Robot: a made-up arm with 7 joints. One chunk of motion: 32 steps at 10 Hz.
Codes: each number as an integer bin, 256 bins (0 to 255) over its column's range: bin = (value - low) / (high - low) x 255, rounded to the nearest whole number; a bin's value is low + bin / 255 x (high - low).
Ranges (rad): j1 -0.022..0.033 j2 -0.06..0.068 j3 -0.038..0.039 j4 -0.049..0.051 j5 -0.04..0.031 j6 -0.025..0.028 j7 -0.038..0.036
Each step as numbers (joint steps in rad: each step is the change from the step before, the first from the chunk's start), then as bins.
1 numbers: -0.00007 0.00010 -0.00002 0.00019 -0.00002 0.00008 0.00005
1 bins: 102 120 126 125 144 121 131
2 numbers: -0.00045 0.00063 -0.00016 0.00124 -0.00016 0.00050 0.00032
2 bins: 100 121 125 128 143 123 132
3 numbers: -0.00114 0.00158 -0.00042 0.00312 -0.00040 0.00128 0.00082
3 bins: 97 123 124 133 142 126 134
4 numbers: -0.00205 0.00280 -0.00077 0.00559 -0.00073 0.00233 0.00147
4 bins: 92 125 123 139 141 131 136
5 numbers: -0.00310 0.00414 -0.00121 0.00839 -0.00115 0.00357 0.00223
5 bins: 88 128 122 146 140 137 139
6 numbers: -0.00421 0.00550 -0.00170 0.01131 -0.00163 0.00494 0.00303
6 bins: 82 130 120 154 138 144 141
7 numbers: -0.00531 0.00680 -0.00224 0.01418 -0.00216 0.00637 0.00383
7 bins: 77 133 118 161 136 151 144
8 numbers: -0.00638 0.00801 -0.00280 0.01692 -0.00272 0.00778 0.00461
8 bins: 72 135 117 168 134 158 147
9 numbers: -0.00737 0.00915 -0.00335 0.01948 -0.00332 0.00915 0.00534
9 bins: 68 138 115 175 132 164 149
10 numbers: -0.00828 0.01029 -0.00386 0.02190 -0.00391 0.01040 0.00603
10 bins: 64 140 113 181 130 170 152
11 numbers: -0.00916 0.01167 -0.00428 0.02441 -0.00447 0.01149 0.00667
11 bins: 60 143 112 187 128 176 154
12 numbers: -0.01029 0.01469 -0.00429 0.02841 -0.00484 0.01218 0.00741
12 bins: 54 149 112 197 126 179 156
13 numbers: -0.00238 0.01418 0.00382 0.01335 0.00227 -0.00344 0.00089
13 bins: 91 148 138 159 152 104 134
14 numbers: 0.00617 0.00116 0.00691 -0.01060 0.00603 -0.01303 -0.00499
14 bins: 131 122 149 98 165 58 114
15 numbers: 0.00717 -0.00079 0.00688 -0.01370 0.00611 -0.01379 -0.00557
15 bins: 135 118 149 90 166 54 112
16 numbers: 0.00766 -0.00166 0.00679 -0.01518 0.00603 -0.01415 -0.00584
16 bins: 138 116 148 86 165 52 111
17 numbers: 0.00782 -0.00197 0.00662 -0.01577 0.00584 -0.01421 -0.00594
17 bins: 138 116 148 85 165 52 110
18 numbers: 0.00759 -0.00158 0.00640 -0.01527 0.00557 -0.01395 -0.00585
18 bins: 137 116 147 86 164 53 111
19 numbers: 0.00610 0.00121 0.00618 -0.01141 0.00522 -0.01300 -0.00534
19 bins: 130 122 146 96 162 58 113
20 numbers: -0.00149 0.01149 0.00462 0.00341 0.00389 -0.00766 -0.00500
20 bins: 95 142 141 134 158 83 114
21 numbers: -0.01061 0.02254 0.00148 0.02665 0.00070 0.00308 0.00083
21 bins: 53 164 131 193 146 135 134
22 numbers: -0.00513 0.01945 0.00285 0.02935 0.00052 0.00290 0.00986
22 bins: 78 158 135 200 146 134 165
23 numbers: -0.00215 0.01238 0.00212 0.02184 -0.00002 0.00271 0.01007
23 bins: 92 144 133 181 144 133 166
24 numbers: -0.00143 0.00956 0.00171 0.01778 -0.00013 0.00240 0.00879
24 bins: 95 139 132 170 143 132 161
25 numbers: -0.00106 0.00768 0.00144 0.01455 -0.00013 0.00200 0.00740
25 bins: 97 135 131 162 143 130 156
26 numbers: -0.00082 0.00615 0.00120 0.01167 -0.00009 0.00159 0.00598
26 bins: 98 132 130 155 143 128 152
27 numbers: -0.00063 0.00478 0.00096 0.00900 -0.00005 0.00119 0.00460
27 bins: 99 129 129 148 143 126 147
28 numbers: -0.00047 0.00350 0.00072 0.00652 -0.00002 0.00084 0.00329
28 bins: 100 127 128 142 144 124 142
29 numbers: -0.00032 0.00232 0.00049 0.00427 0.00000 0.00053 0.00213
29 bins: 101 124 127 136 144 123 138
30 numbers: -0.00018 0.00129 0.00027 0.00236 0.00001 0.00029 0.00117
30 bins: 101 122 127 131 144 122 135
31 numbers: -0.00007 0.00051 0.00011 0.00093 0.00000 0.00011 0.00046
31 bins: 102 121 126 127 144 121 133
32 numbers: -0.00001 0.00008 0.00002 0.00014 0.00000 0.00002 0.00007
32 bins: 102 120 126 125 144 120 131
